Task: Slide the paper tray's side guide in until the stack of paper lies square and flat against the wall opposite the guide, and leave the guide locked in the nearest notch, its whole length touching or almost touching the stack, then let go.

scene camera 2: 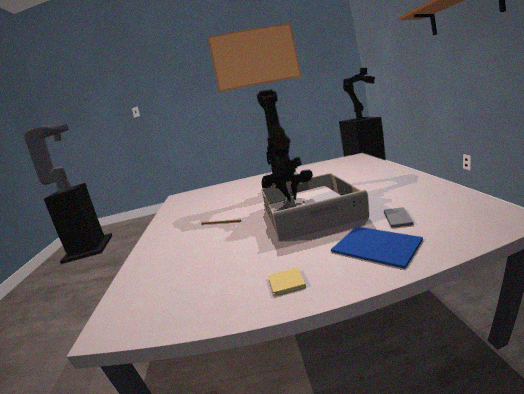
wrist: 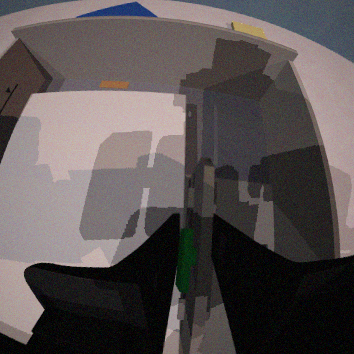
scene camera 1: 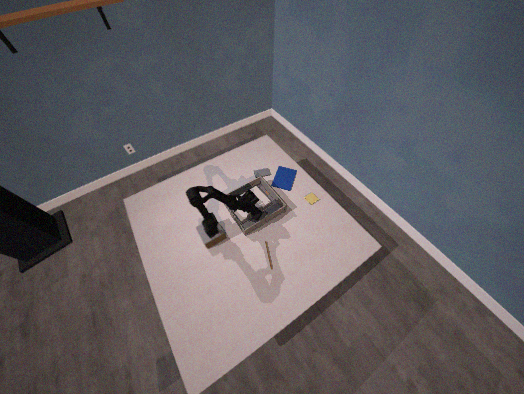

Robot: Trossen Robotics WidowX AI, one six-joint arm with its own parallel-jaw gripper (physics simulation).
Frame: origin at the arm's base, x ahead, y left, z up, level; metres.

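Seen in the pictures: gripper, between the fingertips: [wrist: 192,219] [scene camera 1: 257,209]; arm's base, origin of its link: [scene camera 1: 211,231].
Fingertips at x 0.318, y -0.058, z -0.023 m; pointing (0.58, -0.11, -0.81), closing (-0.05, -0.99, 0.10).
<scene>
Offsets run from my fingertips to a thing's top centre. "spot": to the spot under its first point.
The grey paper tray @(dx +0.018, dy +0.057, dz +0.036 m) [scene camera 1: 267,223] [scene camera 2: 320,216] [wrist: 135,55] stands on the table. The white paper stack @(dx +0.002, dy +0.091, dz -0.019 m) [scene camera 1: 261,195] [scene camera 2: 322,193] [wrist: 125,117] lies flat in it; in the wrist view its left edge runs along the left wall [wrist: 19,75], though its near part is out of view. The upright grey side guide @(spot: dx +0.017, dy -0.005, dz +0.019 m) [wrist: 206,185] stands at the stack's right edge, very close; whether they touch is unclear. My gripper [scene camera 1: 255,214] [scene camera 2: 291,201] [wrist: 192,219] is shut on the side guide, with its green part @(spot: dx -0.019, dy +0.008, dz +0.022 m) [wrist: 186,257] between the fingers. The fingers hide the guide's near part, and the notches are not clear.
A blue book @(dx +0.364, dy +0.099, dz -0.052 m) [scene camera 1: 284,178] [scene camera 2: 378,246] [wrist: 120,10], a yellow pad @(dx +0.373, dy -0.169, dz -0.049 m) [scene camera 1: 312,198] [scene camera 2: 286,281] [wrist: 249,30] and a small grey block @(dx +0.268, dy +0.254, dz -0.050 m) [scene camera 1: 262,173] [scene camera 2: 398,217] lie outside the tray. A thin brown stick @(dx -0.139, dy -0.263, dz -0.053 m) [scene camera 1: 269,255] [scene camera 2: 221,221] lies on another side.
</scene>
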